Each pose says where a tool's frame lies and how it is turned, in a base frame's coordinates. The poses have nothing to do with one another.
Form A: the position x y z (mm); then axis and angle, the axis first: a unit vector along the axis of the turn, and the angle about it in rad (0 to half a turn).
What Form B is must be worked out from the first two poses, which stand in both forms.
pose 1, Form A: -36 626 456 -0.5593 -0.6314 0.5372 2.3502
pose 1, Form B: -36 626 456 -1.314 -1.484 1.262
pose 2, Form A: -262 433 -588 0.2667 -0.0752 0.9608 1.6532
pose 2, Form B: -262 433 -588 0.441 -0.124 1.588
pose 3, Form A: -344 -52 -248 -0.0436 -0.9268 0.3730 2.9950
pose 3, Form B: -344 -52 -248 -0.131 -2.776 1.117
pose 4, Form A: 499 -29 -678 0.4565 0.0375 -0.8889 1.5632
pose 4, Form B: 499 -29 -678 0.714 0.059 -1.390
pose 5, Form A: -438 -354 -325 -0.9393 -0.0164 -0.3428 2.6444
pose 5, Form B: -438 -354 -325 -2.484 -0.043 -0.906
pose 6, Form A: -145 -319 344 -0.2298 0.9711 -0.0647 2.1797
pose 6, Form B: -145 -319 344 -0.501 2.117 -0.141
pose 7, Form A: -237 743 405 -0.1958 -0.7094 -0.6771 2.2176
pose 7, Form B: -237 743 405 -0.434 -1.573 -1.501
